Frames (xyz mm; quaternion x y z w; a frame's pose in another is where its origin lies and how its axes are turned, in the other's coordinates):
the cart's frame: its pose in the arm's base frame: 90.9 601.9 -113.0 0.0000 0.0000 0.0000 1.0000
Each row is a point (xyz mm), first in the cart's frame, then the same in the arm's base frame.
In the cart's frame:
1: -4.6 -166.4 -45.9
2: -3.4 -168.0 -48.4
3: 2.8 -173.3 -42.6
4: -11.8 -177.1 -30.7
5: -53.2 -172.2 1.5
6: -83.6 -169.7 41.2
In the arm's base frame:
1: 86.3 435.5 -158.9
2: 87.5 433.9 -161.4
3: 93.7 428.6 -155.6
4: 79.1 424.8 -143.7
5: 37.7 429.7 -111.5
6: 7.3 432.2 -71.8

